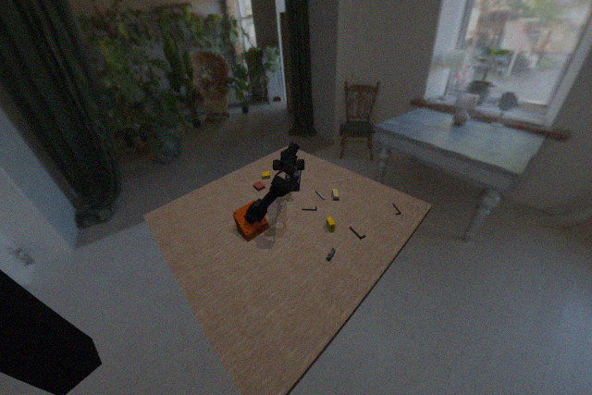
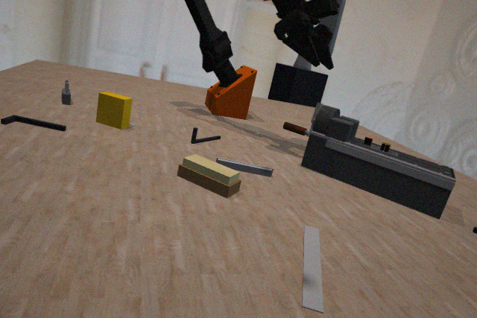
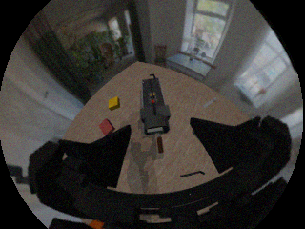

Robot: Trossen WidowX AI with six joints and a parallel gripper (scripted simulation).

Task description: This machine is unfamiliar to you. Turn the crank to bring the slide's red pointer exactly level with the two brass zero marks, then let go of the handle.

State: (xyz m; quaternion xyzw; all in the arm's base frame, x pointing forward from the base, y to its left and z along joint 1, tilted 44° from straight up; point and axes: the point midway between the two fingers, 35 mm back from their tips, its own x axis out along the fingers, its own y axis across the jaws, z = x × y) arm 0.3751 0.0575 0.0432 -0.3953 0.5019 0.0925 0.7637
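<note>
Right now my gripper tip is 120 mm above the red pointer, 100 mm short of it and 70 mm to the right of it. Round my gripper tip: brown crank handle: 140 mm below, 20 mm to the right, 20 mm behind; red block: 240 mm to the left, 190 mm below, 80 mm behind; grey bar: 190 mm below, 170 mm to the right, 70 mm ahead.
</note>
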